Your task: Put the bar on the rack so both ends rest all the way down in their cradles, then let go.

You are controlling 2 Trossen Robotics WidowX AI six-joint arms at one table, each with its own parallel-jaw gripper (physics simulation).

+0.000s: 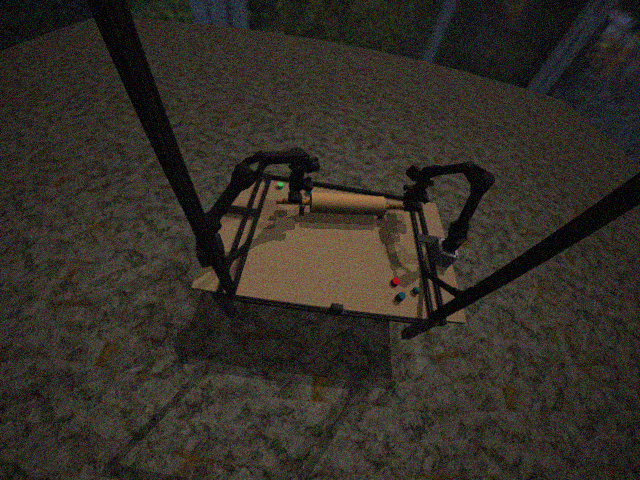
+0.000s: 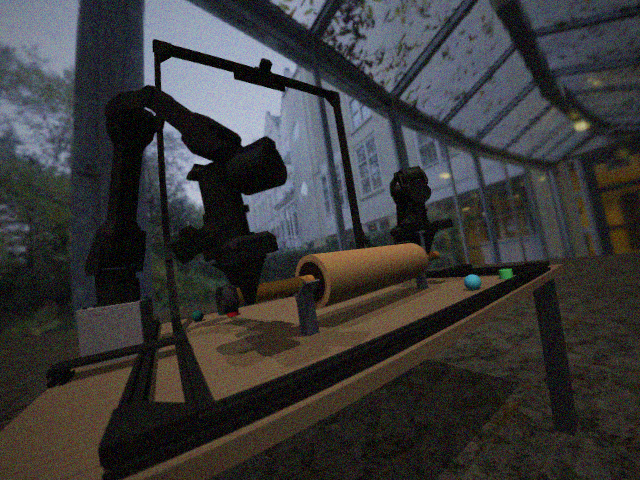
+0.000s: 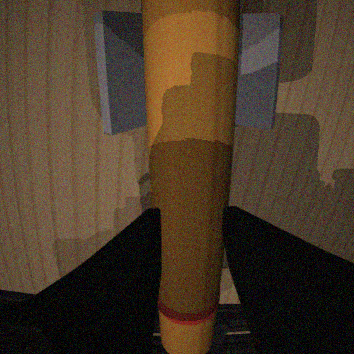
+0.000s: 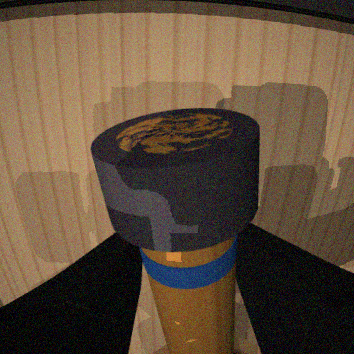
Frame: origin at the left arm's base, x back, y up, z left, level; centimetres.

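Seen in the pictures: left gripper, fingertip midpoint: [image 3: 191, 219]; right gripper, fingertip midpoint: [image 1: 403, 209] [image 2: 247, 303] [image 4: 185, 232]; right arm's base at its link origin: [image 1: 448, 247] [image 2: 118, 303].
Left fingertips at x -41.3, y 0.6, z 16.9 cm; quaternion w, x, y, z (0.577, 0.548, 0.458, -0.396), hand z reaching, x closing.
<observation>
Pixels of each thing's top centre, then the offset from my left fingertips to it. "spot": a spot on its surface instead. Level surfaces: height alone.
- wooden table at its surface level: dy -9.9 cm
- thin handle with the red band, surface spot: [image 3: 186, 314] spot: dx +4.2, dy +0.5, dz +1.3 cm
- rack cradle at its top centre: [image 3: 154, 73] dx -4.9, dy -0.4, dz -0.2 cm
- dark end cap at a spot on its surface: [image 4: 175, 182] spot: dx -61.6, dy +1.1, dz -16.2 cm
- green piece at its top centre: [image 2: 505, 269] [image 1: 280, 184] dx +1.9, dy -7.5, dz +20.9 cm
- cyan ball at its top centre: [image 2: 471, 274] dx -12.8, dy -6.0, dz +12.7 cm
The bar is a tan rolling pin [image 1: 349, 202] [image 2: 361, 268] lying level across the back of the wooden table [image 1: 320, 263] [image 2: 243, 361]. My left gripper [image 1: 298, 197] [image 2: 419, 247] [image 3: 191, 219] is shut on the thin handle with the red band [image 3: 186, 314]. That handle runs between the two grey prongs of a rack cradle [image 3: 123, 70]. My right gripper [image 1: 411, 202] [image 2: 243, 295] [image 4: 185, 232] is shut on the other handle, below its blue band [image 4: 189, 273] and dark end cap [image 4: 175, 182]. The near cradle post [image 2: 307, 310] stands under this handle next to the roller. How deep the handles sit in the cradles is unclear.
A black frame [image 1: 289, 305] [image 2: 330, 98] runs round the table. A green piece [image 1: 279, 185] [image 2: 505, 272] and a cyan ball [image 2: 471, 281] lie at the left gripper's end. Red [image 1: 395, 281], blue [image 1: 400, 296] and teal [image 1: 415, 290] pieces lie at the front right. A pale box [image 1: 444, 255] [image 2: 108, 328] stands by the right arm.
</observation>
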